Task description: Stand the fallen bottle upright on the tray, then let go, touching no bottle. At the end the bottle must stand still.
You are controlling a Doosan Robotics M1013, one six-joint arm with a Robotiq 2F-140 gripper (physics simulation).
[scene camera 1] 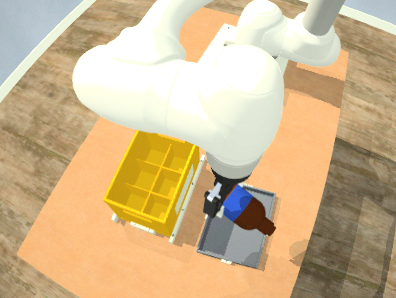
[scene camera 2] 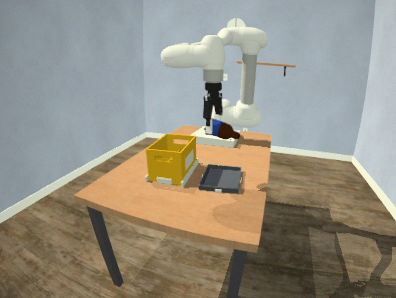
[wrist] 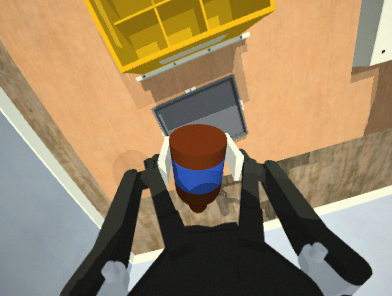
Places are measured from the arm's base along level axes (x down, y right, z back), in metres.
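Where they show: gripper, between the fingertips: (scene camera 1: 226, 199) (scene camera 2: 213, 131) (wrist: 197, 144).
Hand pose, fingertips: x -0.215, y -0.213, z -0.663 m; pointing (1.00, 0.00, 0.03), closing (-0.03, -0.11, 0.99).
Note:
Each offset is from my fingertips to the centre of the thing. Level surfaces: height alone.
The brown bottle with a blue label @(dx -0.010, dy -0.055, dz -0.007 m) (scene camera 1: 253, 215) (scene camera 2: 226, 131) (wrist: 198, 179) is held in the air, lying over to one side. Its neck points right and a little downward in scene camera 2. In the wrist view its round base shows at the upper end. My gripper (scene camera 1: 221, 205) (scene camera 2: 212, 128) (wrist: 197, 144) is shut on the bottle, with white pads on both sides of its body. The grey tray (scene camera 1: 244, 249) (scene camera 2: 224, 178) (wrist: 199, 109) lies on the table well below the bottle and apart from it; the bottle covers part of it in scene camera 1.
A yellow crate with compartments @(dx +0.179, dy +0.233, dz +0.009 m) (scene camera 1: 172, 221) (scene camera 2: 159, 171) (wrist: 245, 26) stands beside the tray, left of it in both scene views. The white base plate of the arm (scene camera 2: 225, 142) is at the back of the wooden table @(dx +0.266 m) (scene camera 1: 75, 240) (scene camera 2: 150, 205) (wrist: 300, 110).

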